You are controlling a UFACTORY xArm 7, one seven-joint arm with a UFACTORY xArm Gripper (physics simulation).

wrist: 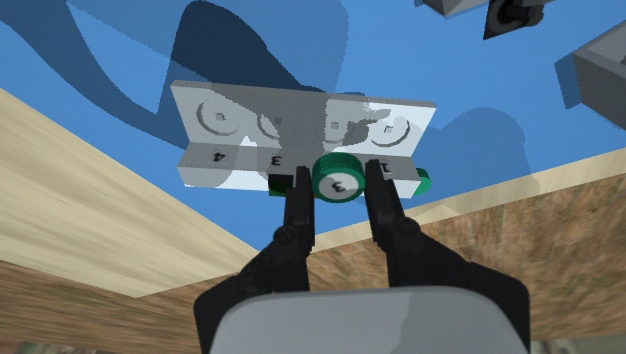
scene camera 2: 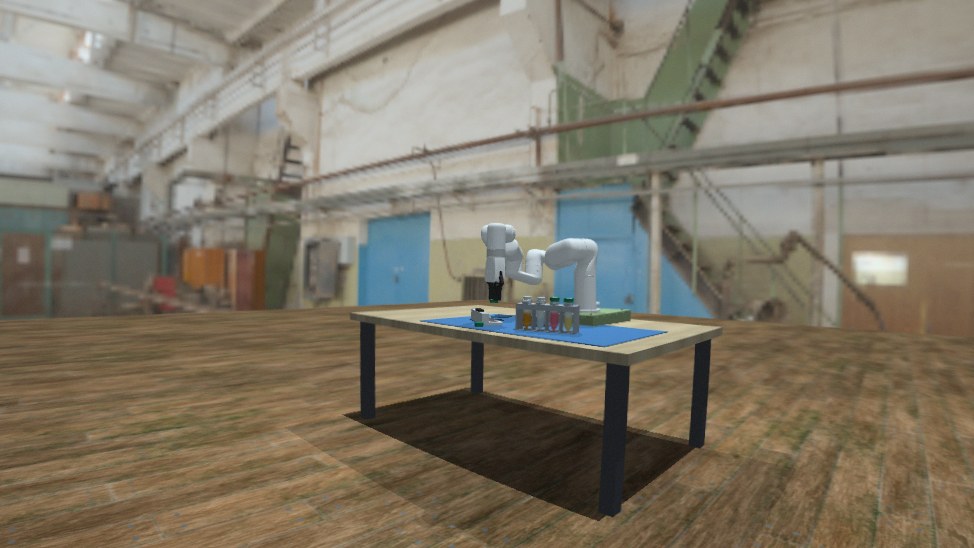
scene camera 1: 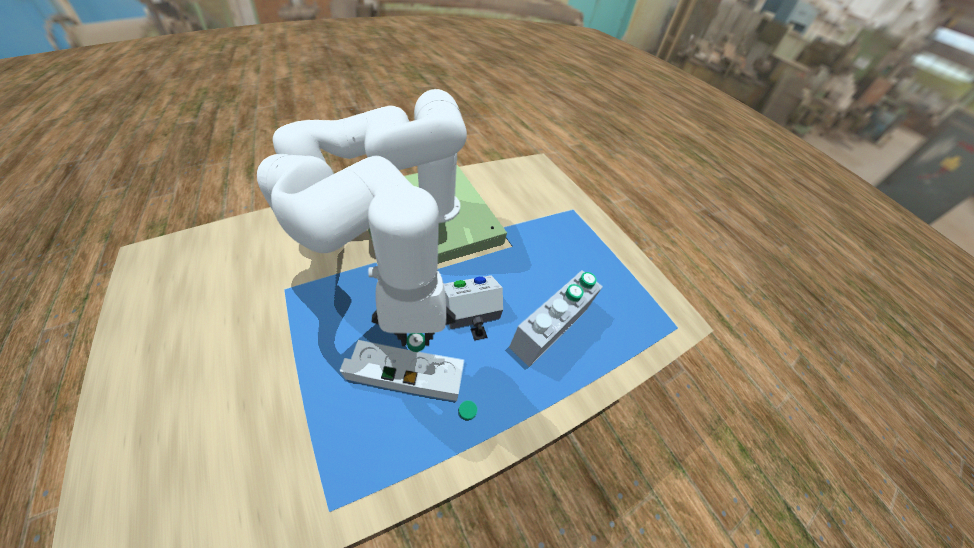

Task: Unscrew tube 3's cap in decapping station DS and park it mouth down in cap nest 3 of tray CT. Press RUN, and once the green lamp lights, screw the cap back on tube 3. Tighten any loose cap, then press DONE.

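Where they show: gripper, fingertip midpoint: [wrist: 337, 178] [scene camera 2: 494, 300] [scene camera 1: 416, 338]; arm's base, origin of the base link: [scene camera 2: 585, 311].
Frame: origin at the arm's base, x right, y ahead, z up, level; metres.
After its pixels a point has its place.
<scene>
My gripper [scene camera 1: 416, 335] @(x 0.194, y 0.376, z 0.052 m) [scene camera 2: 495, 297] @(x 0.194, y 0.376, z 0.052 m) [wrist: 337, 178] @(x 0.194, y 0.376, z 0.052 m) is shut on the green cap marked 3 [scene camera 1: 416, 342] @(x 0.196, y 0.385, z 0.056 m) [scene camera 2: 493, 301] @(x 0.185, y 0.394, z 0.048 m) [wrist: 338, 186] @(x 0.195, y 0.379, z 0.056 m), whose white numbered top faces up. The cap hangs above white tray CT [scene camera 1: 435, 389] @(x 0.193, y 0.461, z 0.006 m) [wrist: 225, 179] @(x 0.301, y 0.373, z 0.006 m). In the wrist view it appears between labels 3 and 1, hiding label 2. Nest 3 [wrist: 278, 121] @(x 0.240, y 0.364, z -0.031 m) is partly shadowed and shows no cap. The grey tube rack [scene camera 1: 525, 351] @(x 0.002, y 0.463, z 0.001 m) [scene camera 2: 546, 307] @(x -0.117, y 0.453, z 0.048 m) stands at the right, with two green-capped tubes and two pale-topped ones. A dark green square [scene camera 1: 388, 372] @(x 0.259, y 0.401, z 0.015 m) [wrist: 280, 185] @(x 0.256, y 0.397, z 0.015 m) and an amber square [scene camera 1: 410, 377] @(x 0.226, y 0.425, z 0.015 m) are on the tray's front.
A white box [scene camera 1: 473, 303] @(x 0.055, y 0.333, z 0.025 m) with a green button [scene camera 1: 459, 283] @(x 0.064, y 0.282, z 0.034 m) and a blue button [scene camera 1: 480, 280] @(x 0.019, y 0.291, z 0.034 m) stands behind the tray. A black fixture [scene camera 1: 478, 331] @(x 0.059, y 0.374, z -0.024 m) [wrist: 515, 15] @(x 0.058, y 0.372, z -0.027 m) is beside it. A green disc [scene camera 1: 467, 410] @(x 0.152, y 0.513, z -0.025 m) [wrist: 424, 182] @(x 0.140, y 0.509, z -0.024 m) lies on the blue mat by the tray's label 1 end.
</scene>
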